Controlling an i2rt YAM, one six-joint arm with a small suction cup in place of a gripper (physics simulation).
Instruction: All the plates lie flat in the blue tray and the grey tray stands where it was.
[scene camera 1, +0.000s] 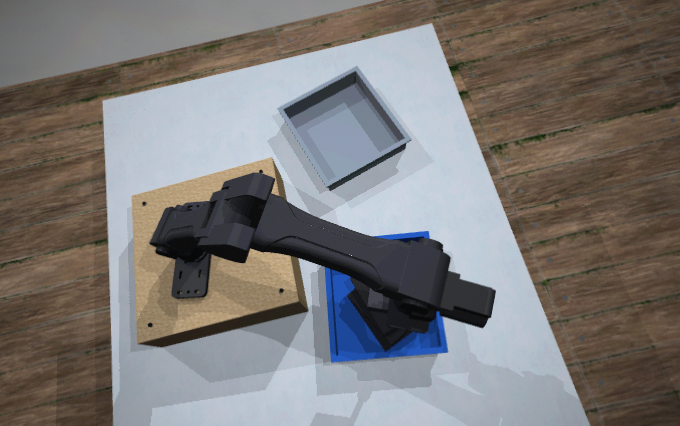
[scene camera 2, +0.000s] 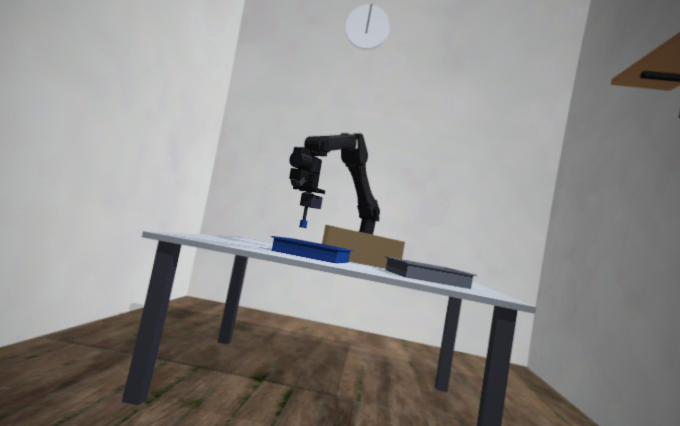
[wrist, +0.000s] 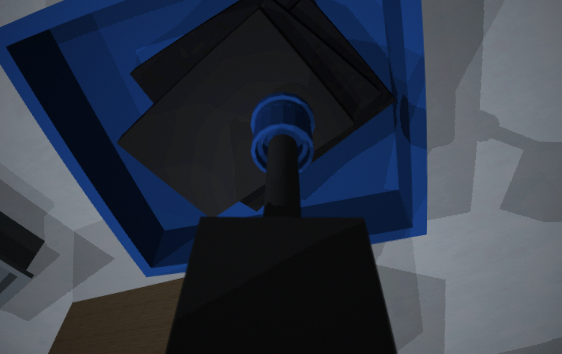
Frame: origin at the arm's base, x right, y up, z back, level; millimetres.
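Seen in the pictures: end effector, tool point: (scene camera 2: 302, 227) (wrist: 282, 121); arm's base, origin of the base link: (scene camera 1: 195, 248) (scene camera 2: 365, 237).
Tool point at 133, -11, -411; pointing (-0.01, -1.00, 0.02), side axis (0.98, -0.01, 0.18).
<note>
Offsets run from my tool point to a thing's top centre, as dx, dy, dz. Level surfaces: height alone.
Several dark square plates @[-41, -54, +31] (scene camera 1: 376, 321) (wrist: 200, 110) lie stacked in the blue tray @[-40, -48, +38] (scene camera 1: 329, 321) (scene camera 2: 308, 250) (wrist: 419, 200), turned at different angles and overlapping. In the wrist view the topmost plate covers much of the others, whose corners and edges show at the upper left and right. Whether each lies fully flat is hard to tell. My suction cup (scene camera 2: 303, 224) (wrist: 282, 120) is blue, hangs above the tray and the stack, and holds nothing. The arm hides it in scene camera 1. The grey tray @[-445, -48, +109] (scene camera 1: 336, 130) (scene camera 2: 439, 274) stands upright on the table, with no plate in it.
The wooden base block (scene camera 1: 240, 280) (scene camera 2: 361, 245) under the arm stands to the left of the blue tray in scene camera 1. The grey tray is behind and apart from the blue one there. Both trays stand on the white table @[dy -97] (scene camera 1: 185, 130).
</note>
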